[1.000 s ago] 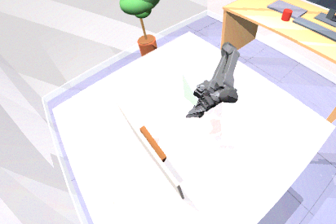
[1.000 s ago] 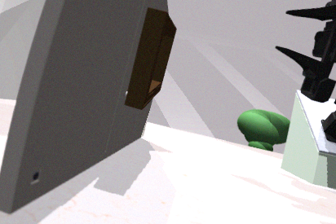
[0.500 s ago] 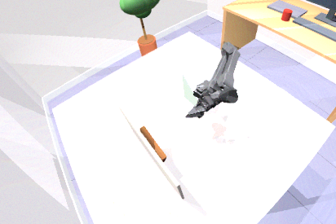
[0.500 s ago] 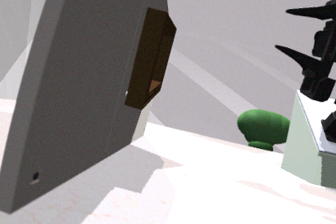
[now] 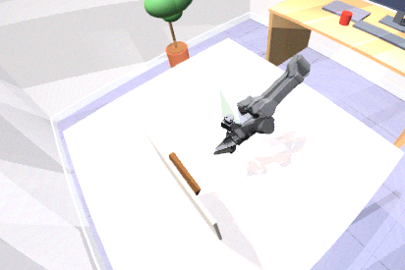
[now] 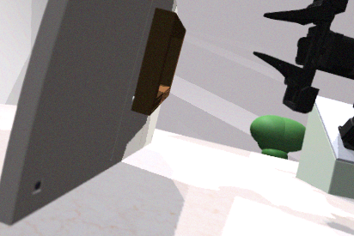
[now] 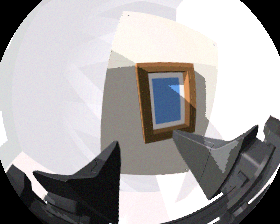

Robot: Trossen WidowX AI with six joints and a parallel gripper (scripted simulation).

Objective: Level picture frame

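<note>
My gripper tip is now 14 cm short of the brown picture frame, 7 cm above it and 2 cm to the left of it. Round my gripper tip: wall panel 15 cm ahead, 7 cm below, 1 cm to the right.
</note>
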